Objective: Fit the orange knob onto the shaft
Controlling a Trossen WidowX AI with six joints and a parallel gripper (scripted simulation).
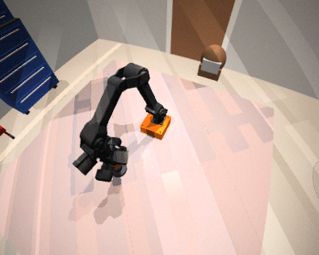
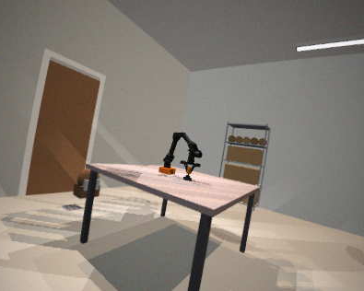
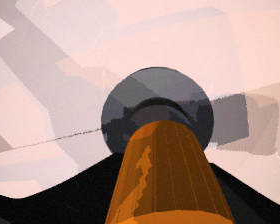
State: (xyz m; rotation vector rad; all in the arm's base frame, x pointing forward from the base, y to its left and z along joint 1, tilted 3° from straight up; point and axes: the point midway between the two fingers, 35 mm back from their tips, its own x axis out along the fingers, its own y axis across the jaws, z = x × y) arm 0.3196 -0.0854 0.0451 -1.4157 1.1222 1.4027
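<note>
Right now my gripper tip is 2 cm below the orange knob. The rest, counted from my gripper tip: round pedestal 4 cm below.
</note>
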